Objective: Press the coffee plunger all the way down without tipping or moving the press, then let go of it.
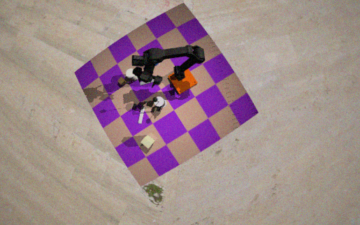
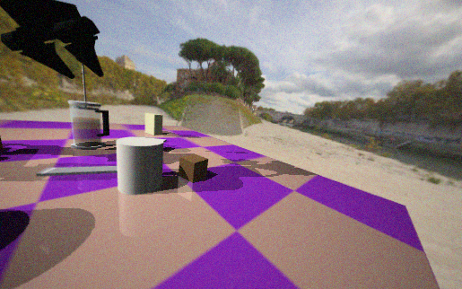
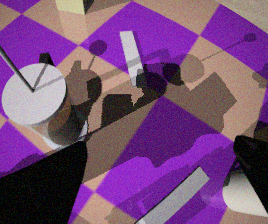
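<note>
The coffee press is 150 mm to the left of my gripper tip and 80 mm below it. Round my gripper tip: brown cube (180 mm ahead, 220 mm to the right, 190 mm below); then cream block (260 mm ahead, 350 mm to the left, 160 mm below).
</note>
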